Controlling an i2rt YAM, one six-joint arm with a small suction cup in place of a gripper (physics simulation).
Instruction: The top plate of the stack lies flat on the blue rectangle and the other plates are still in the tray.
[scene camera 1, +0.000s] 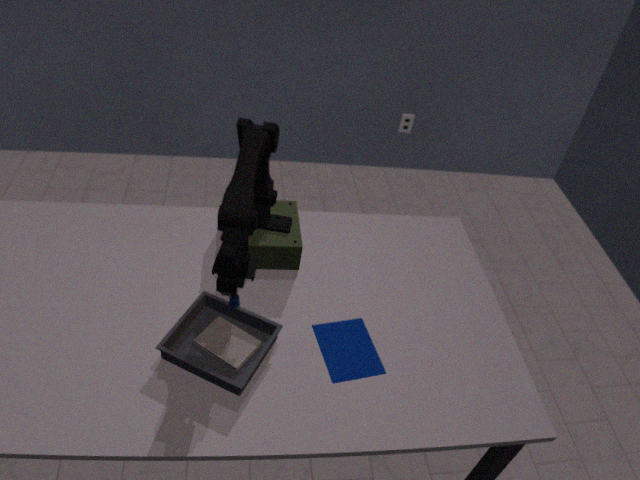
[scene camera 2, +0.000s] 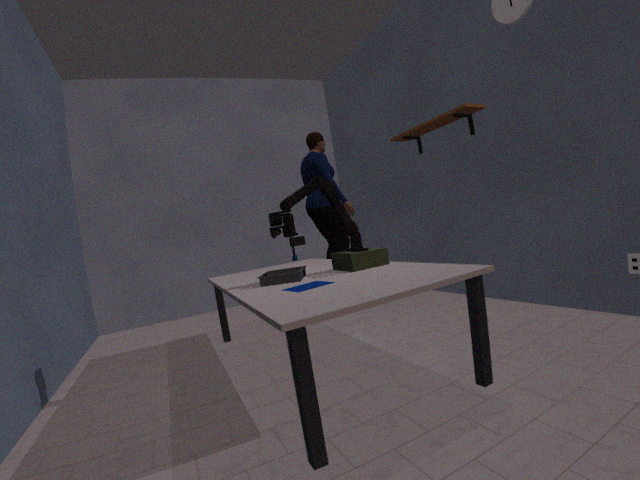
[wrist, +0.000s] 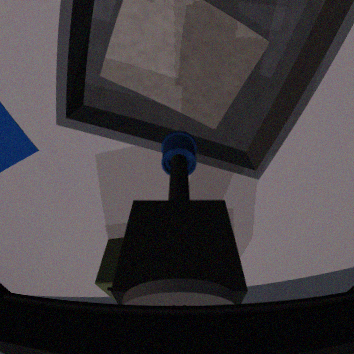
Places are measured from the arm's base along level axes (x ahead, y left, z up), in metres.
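Where they show: hand, tool point: (scene camera 1: 234, 303) (scene camera 2: 295, 260) (wrist: 178, 146); arm's base, link origin: (scene camera 1: 259, 221) (scene camera 2: 357, 250).
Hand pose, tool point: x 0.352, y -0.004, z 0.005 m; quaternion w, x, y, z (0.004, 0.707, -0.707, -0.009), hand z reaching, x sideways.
Things, the pixels of their centre, and the offset from my tool point. "pt": a spot on its surface instead.
- grey tray, body centre: (wrist: 197, 44) (scene camera 1: 220, 342) (scene camera 2: 283, 275) dx +0.074, dy -0.018, dz -0.074 m
- blue rectangle, surface spot: (wrist: 14, 139) pt dx -0.034, dy +0.246, dz -0.098 m
A grey tray (scene camera 1: 197, 367) (scene camera 2: 282, 277) (wrist: 73, 60) stands on the table. In it lies a stack of beige plates (scene camera 1: 227, 342) (wrist: 185, 65), turned at an angle to the tray walls; how many plates it has cannot be told. The blue rectangle (scene camera 1: 348, 350) (scene camera 2: 308, 286) (wrist: 14, 139) lies flat on the table beside the tray, with no plate on it. My suction gripper (scene camera 1: 234, 301) (scene camera 2: 294, 257) (wrist: 179, 142) is open, with nothing on its blue cup. It hangs above the tray's wall on the robot base's side, apart from the stack.
The arm stands on a green base block (scene camera 1: 277, 256) (scene camera 2: 361, 259) (wrist: 111, 265) behind the tray. The tray's raised walls surround the stack. A person (scene camera 2: 316, 170) stands behind the table in the second scene view. A wooden shelf (scene camera 2: 439, 122) hangs on the wall.
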